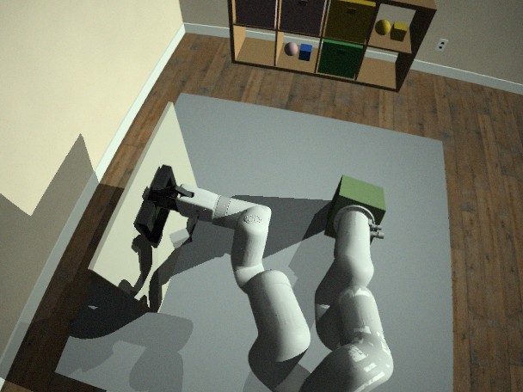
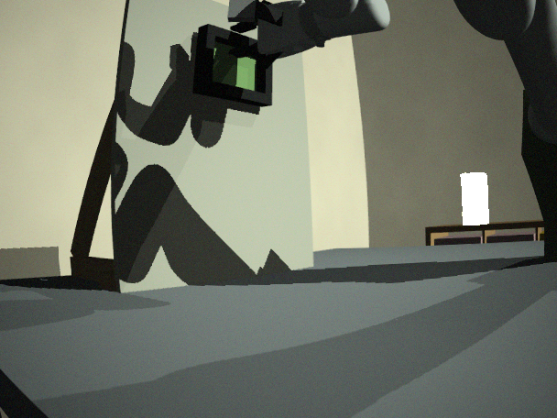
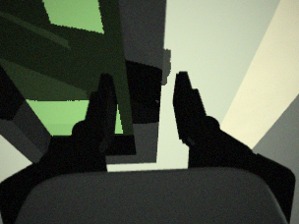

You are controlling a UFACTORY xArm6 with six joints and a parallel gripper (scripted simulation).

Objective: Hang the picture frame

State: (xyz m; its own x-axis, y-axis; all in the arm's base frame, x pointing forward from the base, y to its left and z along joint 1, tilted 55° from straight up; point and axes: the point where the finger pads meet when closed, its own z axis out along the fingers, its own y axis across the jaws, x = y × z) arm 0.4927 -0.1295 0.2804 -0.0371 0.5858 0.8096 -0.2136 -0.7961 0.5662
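Now: the picture frame 50 mm below my hand and 20 mm ahead of it. From my hand the other things lie so: pale wall panel (170 mm below, 40 mm ahead).
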